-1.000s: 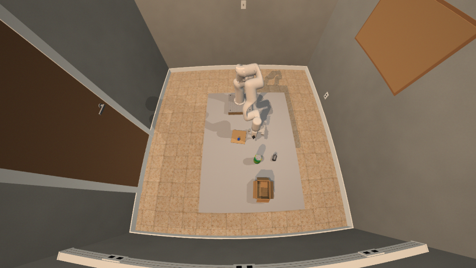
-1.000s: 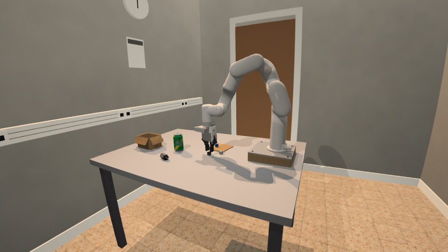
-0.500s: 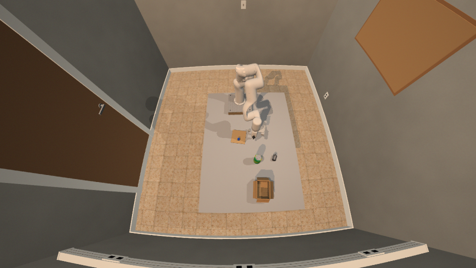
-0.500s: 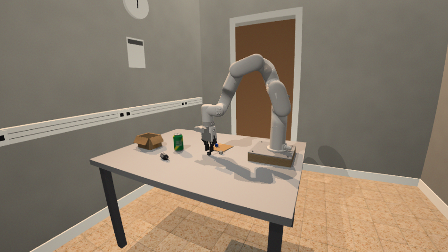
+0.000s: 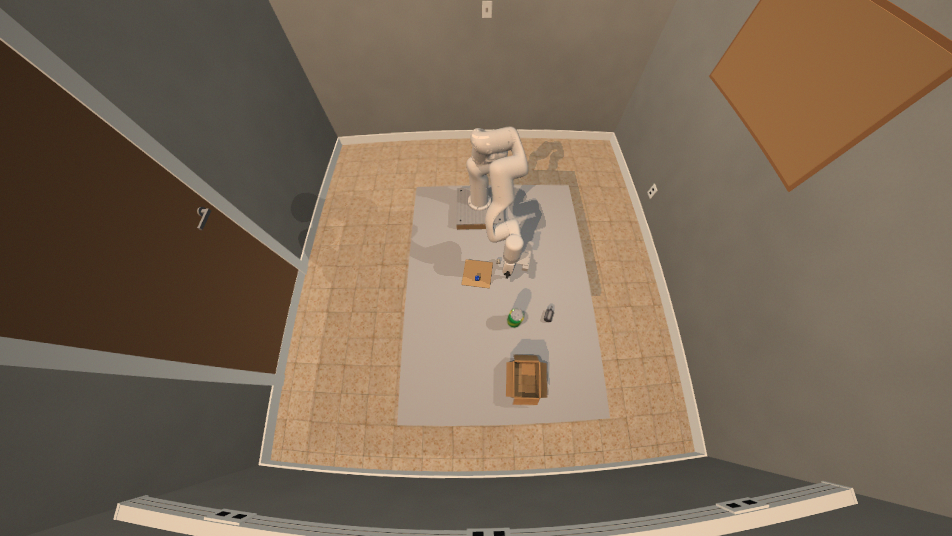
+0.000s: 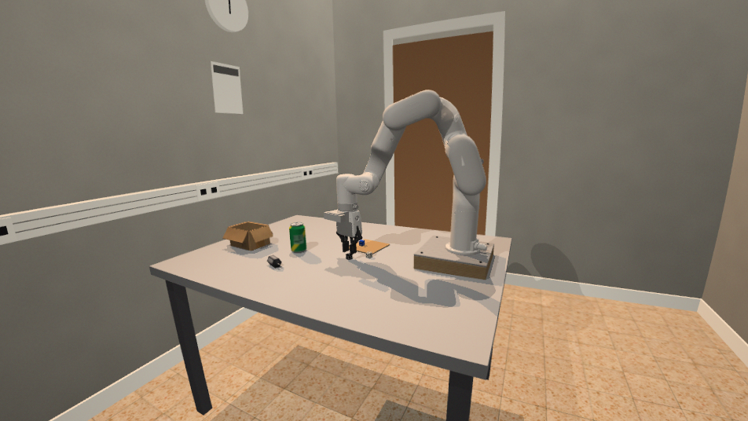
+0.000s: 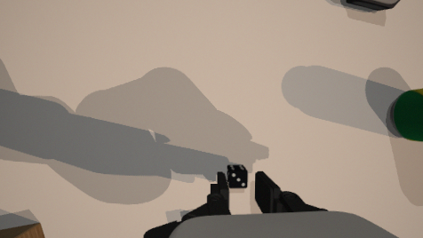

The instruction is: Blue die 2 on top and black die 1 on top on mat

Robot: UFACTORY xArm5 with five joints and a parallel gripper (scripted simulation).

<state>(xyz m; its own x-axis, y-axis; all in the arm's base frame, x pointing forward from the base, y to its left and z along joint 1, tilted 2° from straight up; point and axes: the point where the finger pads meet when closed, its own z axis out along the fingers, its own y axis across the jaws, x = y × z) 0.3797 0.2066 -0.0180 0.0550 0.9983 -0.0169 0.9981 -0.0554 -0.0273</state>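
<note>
Now: hand 4 cm above the black die. Also, from my hand: white die: 5 cm behind, 5 cm to the right, 4 cm below; then mat: 3 cm ahead, 15 cm to the right, 4 cm below; then blue die: 6 cm ahead, 14 cm to the right, 3 cm below.
</note>
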